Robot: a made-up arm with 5 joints.
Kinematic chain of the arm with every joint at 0, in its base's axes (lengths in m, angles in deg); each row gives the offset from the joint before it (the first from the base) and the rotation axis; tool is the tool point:
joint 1: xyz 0 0 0.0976 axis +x
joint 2: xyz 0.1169 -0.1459 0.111 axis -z
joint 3: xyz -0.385 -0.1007 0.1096 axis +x
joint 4: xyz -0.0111 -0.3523 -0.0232 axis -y
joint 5: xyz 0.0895 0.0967 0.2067 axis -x
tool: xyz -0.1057 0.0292 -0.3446
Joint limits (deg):
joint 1: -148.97..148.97
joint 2: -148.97..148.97
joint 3: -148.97..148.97
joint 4: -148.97..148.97
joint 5: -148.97..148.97
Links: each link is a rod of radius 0.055 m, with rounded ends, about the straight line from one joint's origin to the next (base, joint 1, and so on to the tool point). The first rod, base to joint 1, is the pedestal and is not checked.
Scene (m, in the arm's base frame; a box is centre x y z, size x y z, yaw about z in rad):
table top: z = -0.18
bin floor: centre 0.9 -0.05 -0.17 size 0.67 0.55 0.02 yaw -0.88
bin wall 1: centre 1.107 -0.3 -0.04 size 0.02 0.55 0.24 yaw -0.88
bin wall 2: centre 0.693 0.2 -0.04 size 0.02 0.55 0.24 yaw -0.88
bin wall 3: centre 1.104 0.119 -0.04 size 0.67 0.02 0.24 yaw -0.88
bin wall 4: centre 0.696 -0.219 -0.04 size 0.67 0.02 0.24 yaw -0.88
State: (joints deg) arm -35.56 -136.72 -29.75 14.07 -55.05
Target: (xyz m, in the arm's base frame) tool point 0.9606 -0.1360 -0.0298
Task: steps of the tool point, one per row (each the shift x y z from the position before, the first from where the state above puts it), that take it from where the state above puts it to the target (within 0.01 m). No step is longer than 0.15 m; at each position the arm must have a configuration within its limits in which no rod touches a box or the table.
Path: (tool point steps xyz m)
1: 0.0073 -0.0431 0.0152
2: 0.0319 -0.0520 0.0044
3: 0.0559 -0.0514 -0.0163
4: 0.0746 -0.0375 -0.0426
5: 0.0842 -0.0094 -0.0679
6: 0.0754 -0.0156 -0.1119
7: 0.0731 0.0453 -0.0911
8: 0.0597 0.0863 -0.0364
9: 0.0350 0.0898 0.0352
10: -0.0005 0.0504 0.0981
11: 0.0107 0.0239 -0.0816
12: 0.0024 0.0074 -0.0808
13: -0.0042 -0.0084 -0.0761
14: -0.0089 -0.0229 -0.0678

